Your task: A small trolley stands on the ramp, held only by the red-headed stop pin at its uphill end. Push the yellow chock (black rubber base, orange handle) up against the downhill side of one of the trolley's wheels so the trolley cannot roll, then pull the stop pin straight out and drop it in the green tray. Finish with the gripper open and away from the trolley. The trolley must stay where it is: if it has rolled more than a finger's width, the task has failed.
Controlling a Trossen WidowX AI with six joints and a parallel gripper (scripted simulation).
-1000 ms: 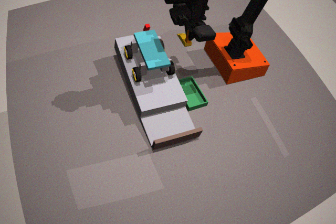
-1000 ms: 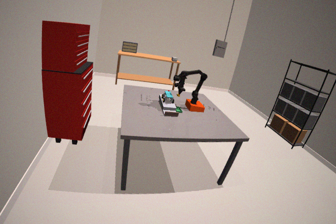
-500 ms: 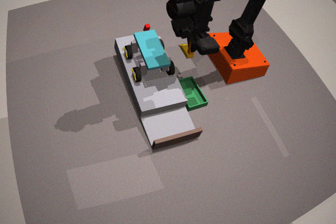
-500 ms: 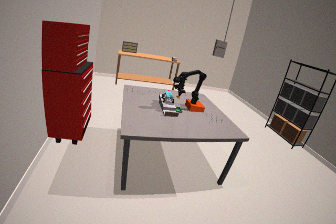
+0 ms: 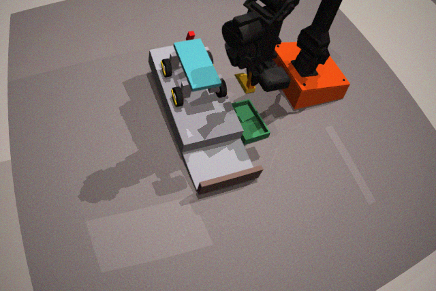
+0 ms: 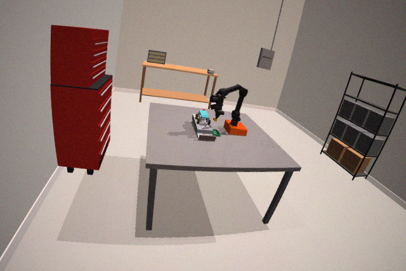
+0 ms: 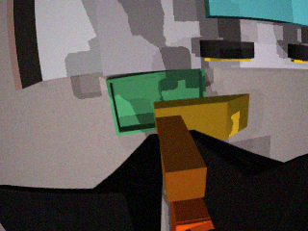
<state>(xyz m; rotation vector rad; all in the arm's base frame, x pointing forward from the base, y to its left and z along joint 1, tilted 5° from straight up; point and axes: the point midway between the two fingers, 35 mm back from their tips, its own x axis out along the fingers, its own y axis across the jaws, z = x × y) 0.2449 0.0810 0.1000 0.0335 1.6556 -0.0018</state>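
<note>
Now: the red-headed stop pin 21 cm to the right of my gripper tip, 7 cm ahead of it and 3 cm below it. The rest, counted from my gripper tip: trolley (11 cm to the right, 9 cm ahead, 5 cm below); then yellow chock (2 cm to the right, 1 cm below); then brown bar (15 cm to the left, 13 cm below, 10 cm ahead).
</note>
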